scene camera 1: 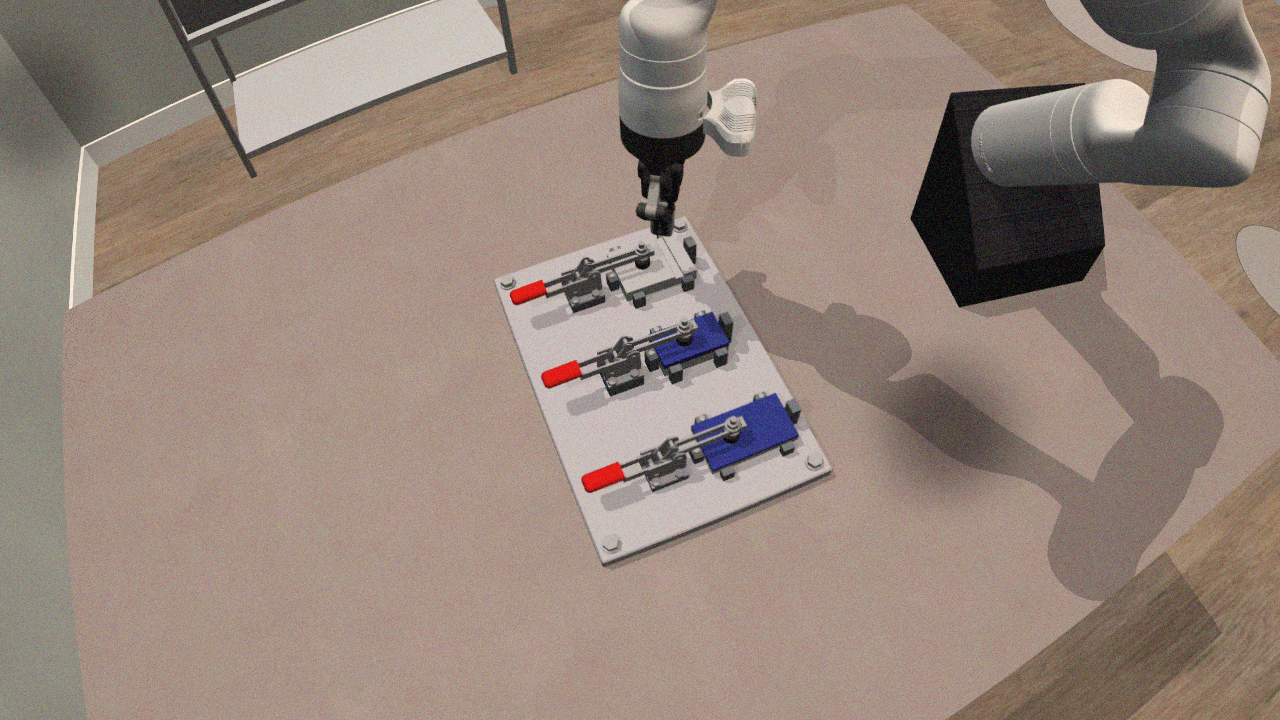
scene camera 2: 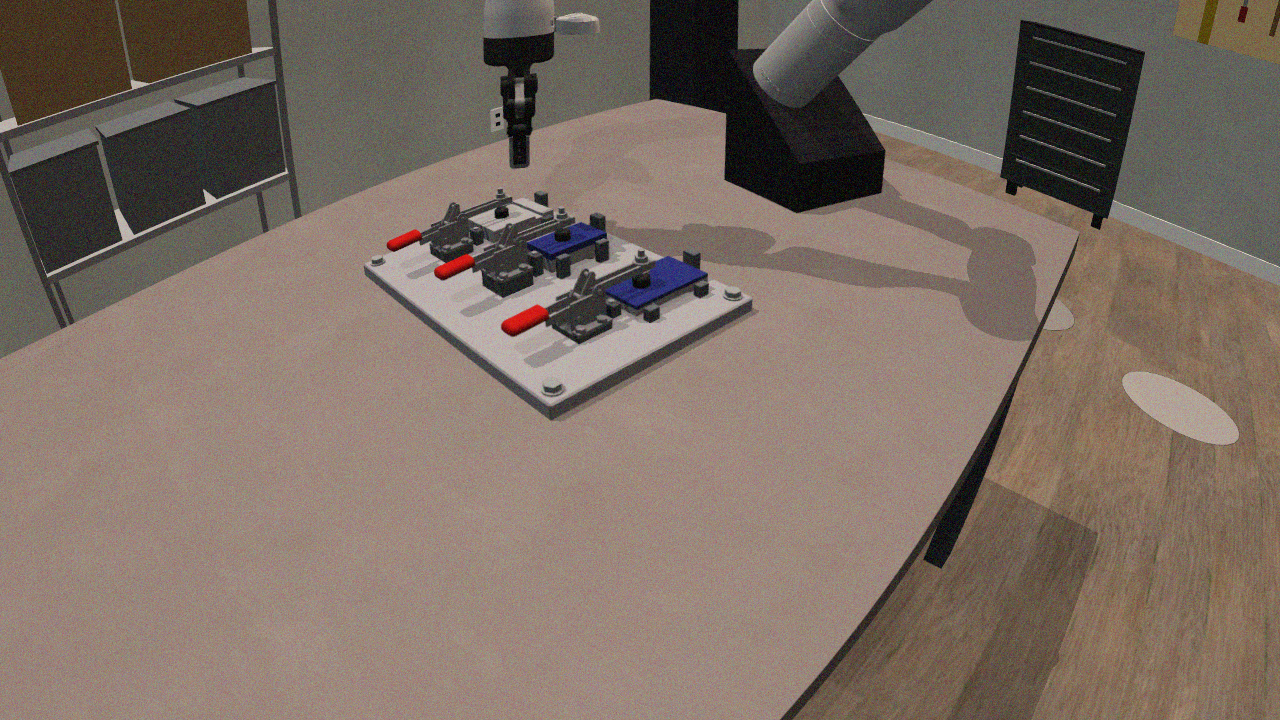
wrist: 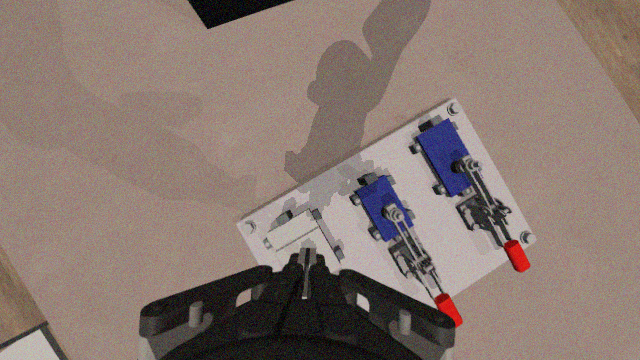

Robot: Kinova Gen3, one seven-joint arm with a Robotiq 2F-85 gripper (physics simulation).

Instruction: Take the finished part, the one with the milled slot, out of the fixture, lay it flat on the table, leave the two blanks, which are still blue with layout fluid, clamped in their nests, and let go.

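Pixels of known places: gripper, fingertip midpoint: (scene camera 1: 662, 231) (scene camera 2: 519, 166) (wrist: 307, 258); arm's base at its link origin: (scene camera 1: 1005, 145) (scene camera 2: 781, 81).
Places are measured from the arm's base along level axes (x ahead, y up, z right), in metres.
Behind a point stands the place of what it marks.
The pale slotted part (scene camera 1: 646, 282) {x 0.407, y -0.122, z 0.039 m} (scene camera 2: 529, 207) {x 0.366, y -0.122, z 0.063 m} (wrist: 295, 232) {x 0.369, y -0.126, z 0.064 m} lies in the end nest of the fixture plate (scene camera 1: 572, 501) {x 0.547, y -0.144, z -0.160 m} (scene camera 2: 501, 331) {x 0.515, y -0.143, z -0.116 m} (wrist: 425, 210) {x 0.428, y -0.143, z -0.100 m}. Its toggle clamp, with a red handle (scene camera 1: 528, 292) {x 0.529, y -0.102, z 0.055 m} (scene camera 2: 403, 240) {x 0.532, y -0.103, z 0.052 m}, is down, spindle tip over the part. The gripper hides this clamp in the wrist view. Two blue blanks, the middle one (scene camera 1: 714, 337) {x 0.368, y -0.117, z -0.053 m} (scene camera 2: 581, 236) {x 0.380, y -0.117, z -0.054 m} (wrist: 375, 197) {x 0.375, y -0.117, z -0.040 m} and the far-end one (scene camera 1: 762, 424) {x 0.359, y -0.128, z -0.154 m} (scene camera 2: 677, 274) {x 0.354, y -0.127, z -0.161 m} (wrist: 442, 150) {x 0.364, y -0.127, z -0.149 m}, sit in their nests under lowered clamps. My gripper (scene camera 1: 662, 232) {x 0.383, y -0.064, z 0.053 m} (scene camera 2: 519, 165) {x 0.383, y -0.064, z 0.053 m} (wrist: 307, 258) {x 0.383, y -0.064, z 0.053 m} is shut and empty, above the slotted part's nest.
The fixture plate lies on the table (scene camera 1: 313, 447) {x 0.799, y -0.158, z -0.011 m} (scene camera 2: 358, 537) {x 0.724, y -0.158, z -0.246 m} (wrist: 150, 65) {x 0.067, y -0.158, z 0.149 m}. The black robot base (scene camera 1: 1029, 232) {x -0.009, y -0.068, z -0.074 m} (scene camera 2: 805, 170) {x 0.059, y -0.100, z -0.089 m} stands beyond its nest side. Dark locating blocks surround each nest. Red handles (scene camera 1: 561, 374) {x 0.523, y -0.097, z -0.054 m} (scene camera 1: 602, 477) {x 0.519, y -0.107, z -0.163 m} stick out opposite the nests. A shelf rack (scene camera 1: 219, 111) stands beyond the table.
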